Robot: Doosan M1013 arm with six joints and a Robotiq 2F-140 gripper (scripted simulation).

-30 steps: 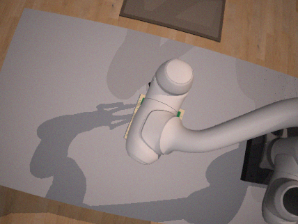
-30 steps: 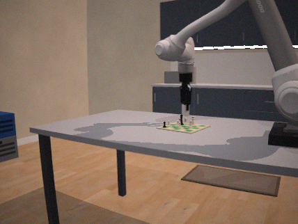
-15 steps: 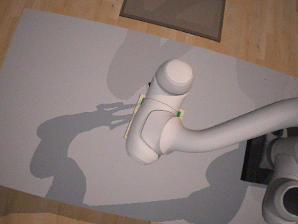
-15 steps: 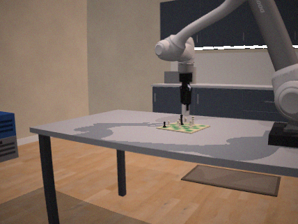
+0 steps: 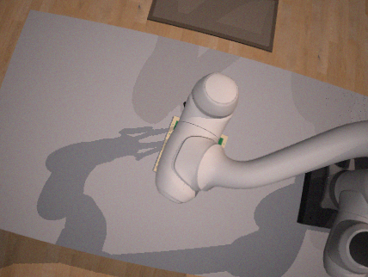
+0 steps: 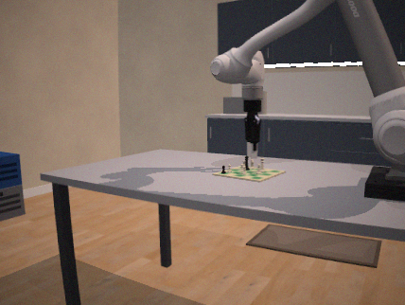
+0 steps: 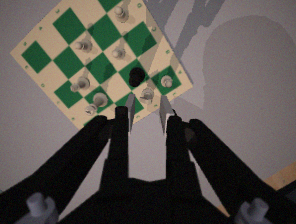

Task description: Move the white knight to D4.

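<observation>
Right now my hand is 50 mm above the tall black piece, 40 mm to the right of it and 10 mm short of it. Also, from my hand: black pawn: 150 mm to the left, 70 mm below, 50 mm ahead; then white knight: 60 mm below; then green-and-cream chessboard: 80 mm to the left, 80 mm below, 30 mm behind.
</observation>
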